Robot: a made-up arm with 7 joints.
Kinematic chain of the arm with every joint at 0, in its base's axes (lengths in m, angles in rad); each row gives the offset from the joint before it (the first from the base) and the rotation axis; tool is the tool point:
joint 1: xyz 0 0 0.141 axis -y
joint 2: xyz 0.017 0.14 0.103 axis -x
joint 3: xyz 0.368 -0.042 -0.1 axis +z
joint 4: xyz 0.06 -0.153 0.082 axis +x
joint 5: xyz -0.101 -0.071 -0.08 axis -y
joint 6: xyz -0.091 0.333 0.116 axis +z
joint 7: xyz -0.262 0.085 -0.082 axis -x
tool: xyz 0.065 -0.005 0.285
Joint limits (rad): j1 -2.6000..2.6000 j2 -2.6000..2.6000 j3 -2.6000..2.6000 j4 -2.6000..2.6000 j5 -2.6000..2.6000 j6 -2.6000..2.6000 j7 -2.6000..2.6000
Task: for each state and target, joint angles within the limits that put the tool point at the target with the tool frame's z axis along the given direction. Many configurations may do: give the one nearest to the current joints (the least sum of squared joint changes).
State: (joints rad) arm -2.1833 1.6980 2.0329 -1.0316 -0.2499 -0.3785 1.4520
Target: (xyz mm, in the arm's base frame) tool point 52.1 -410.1 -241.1 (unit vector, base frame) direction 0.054 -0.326 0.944
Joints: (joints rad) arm -2.0591 1.7844 1.8765 -1.4202 0.1542 -1.1670 1.0180
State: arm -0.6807 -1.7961 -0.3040 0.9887 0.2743 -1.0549 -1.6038
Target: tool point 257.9 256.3 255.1 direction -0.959 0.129 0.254
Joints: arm -0.8889 -1.2591 -0.6029 0.4079 0.3042 -0.3407 -1.3912
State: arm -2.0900 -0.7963 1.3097 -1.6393 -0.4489 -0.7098 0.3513
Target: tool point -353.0 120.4 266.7 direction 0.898 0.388 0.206
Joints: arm -2.4826 -0.4017 1.2501 -1.6203 -0.3472 -0.4286 -0.2801
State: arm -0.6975 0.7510 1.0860 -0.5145 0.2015 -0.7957 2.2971
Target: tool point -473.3 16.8 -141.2 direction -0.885 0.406 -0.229
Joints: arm -1.3989 0.0170 1.1811 -0.8109 -0.0160 -0.5362 2.1526
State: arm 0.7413 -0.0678 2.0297 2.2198 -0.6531 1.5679 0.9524
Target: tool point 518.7 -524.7 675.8 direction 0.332 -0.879 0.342
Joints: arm 0.6104 -0.1113 1.2965 2.4121 -0.3153 0.8800 1.4881
